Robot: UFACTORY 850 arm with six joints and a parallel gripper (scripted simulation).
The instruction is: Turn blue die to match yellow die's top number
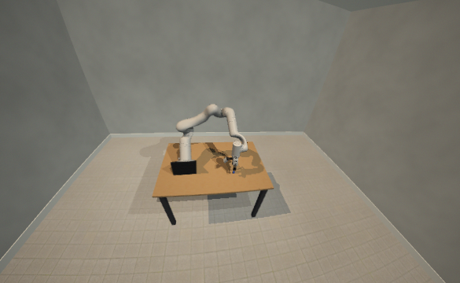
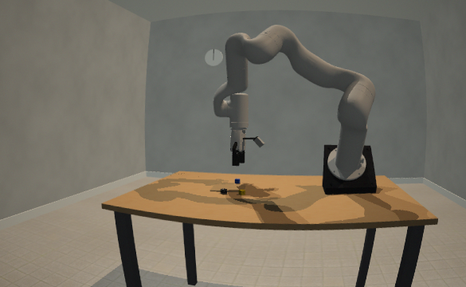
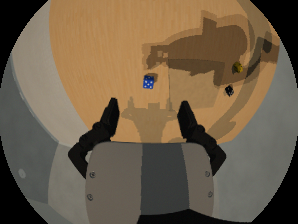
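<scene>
The blue die lies 90 mm below my hand and 10 mm ahead of it. The rest, counted from my hand: yellow die (220 mm to the left, 90 mm below, 70 mm behind); then black die (220 mm to the left, 90 mm below); then tan mat (120 mm to the left, 100 mm below, 10 mm ahead).
</scene>
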